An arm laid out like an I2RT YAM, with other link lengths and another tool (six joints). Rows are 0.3 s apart.
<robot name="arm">
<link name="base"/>
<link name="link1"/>
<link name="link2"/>
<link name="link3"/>
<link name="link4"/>
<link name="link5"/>
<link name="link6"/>
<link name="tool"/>
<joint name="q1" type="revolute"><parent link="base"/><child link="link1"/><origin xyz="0 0 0.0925" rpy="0 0 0"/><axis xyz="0 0 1"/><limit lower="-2.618" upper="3.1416"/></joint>
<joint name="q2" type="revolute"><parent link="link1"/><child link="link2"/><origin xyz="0.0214 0.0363 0.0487" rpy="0 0 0"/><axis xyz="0 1 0"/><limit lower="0" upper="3.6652"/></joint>
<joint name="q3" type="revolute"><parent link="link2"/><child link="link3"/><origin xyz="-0.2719 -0.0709 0" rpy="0 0 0"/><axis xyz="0 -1 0"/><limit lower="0" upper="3.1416"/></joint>
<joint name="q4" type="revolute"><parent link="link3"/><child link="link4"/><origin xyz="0.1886 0.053 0.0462" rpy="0 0 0"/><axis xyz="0 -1 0"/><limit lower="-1.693" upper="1.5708"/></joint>
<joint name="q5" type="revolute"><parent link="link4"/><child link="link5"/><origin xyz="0.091 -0.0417 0.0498" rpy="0 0 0"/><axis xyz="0 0 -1"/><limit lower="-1.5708" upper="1.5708"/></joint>
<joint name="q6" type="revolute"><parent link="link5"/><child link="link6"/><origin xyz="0.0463 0 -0.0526" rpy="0 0 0"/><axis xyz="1 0 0"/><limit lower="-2.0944" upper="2.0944"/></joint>
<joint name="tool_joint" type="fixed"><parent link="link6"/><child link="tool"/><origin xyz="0.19 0.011 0" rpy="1.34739 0.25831 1.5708"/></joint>
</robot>
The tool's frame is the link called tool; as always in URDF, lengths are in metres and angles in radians.
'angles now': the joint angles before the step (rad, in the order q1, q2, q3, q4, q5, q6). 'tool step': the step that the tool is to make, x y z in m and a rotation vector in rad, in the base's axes. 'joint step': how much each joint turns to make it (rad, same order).
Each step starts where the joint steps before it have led.
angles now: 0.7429 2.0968 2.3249 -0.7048 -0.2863 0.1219
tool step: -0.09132 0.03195 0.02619 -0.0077 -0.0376 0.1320
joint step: 0.1668 -0.1295 -0.0850 -0.0284 0.0458 -0.0141
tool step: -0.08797 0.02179 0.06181 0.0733 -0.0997 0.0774
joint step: 0.2074 -0.1226 -0.0057 -0.0003 0.1373 0.0087
